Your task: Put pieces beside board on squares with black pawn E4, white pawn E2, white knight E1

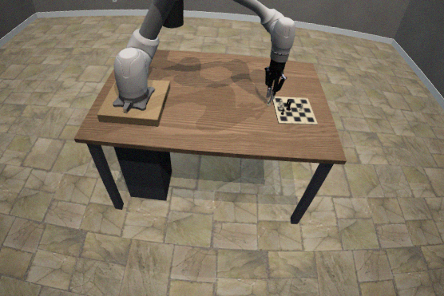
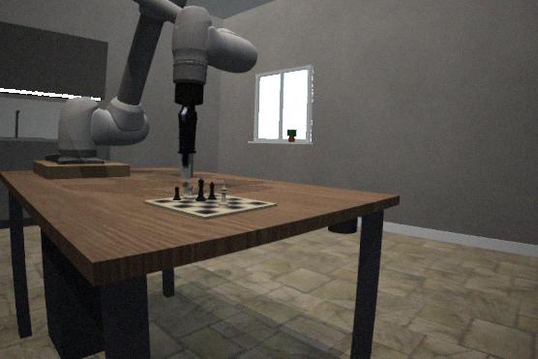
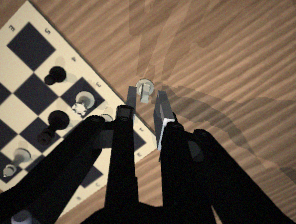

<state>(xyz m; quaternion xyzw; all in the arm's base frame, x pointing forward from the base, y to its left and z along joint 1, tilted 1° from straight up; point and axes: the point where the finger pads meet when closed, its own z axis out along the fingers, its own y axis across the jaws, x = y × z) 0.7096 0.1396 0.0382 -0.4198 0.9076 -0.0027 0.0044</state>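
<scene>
Right now the white knight is 60 mm below my hand. Round my hand: white pawn: 60 mm below, 60 mm ahead, 10 mm to the left; then black pawn: 70 mm to the right, 70 mm ahead, 60 mm below; then chessboard: 140 mm ahead, 80 mm below, 20 mm to the right.
</scene>
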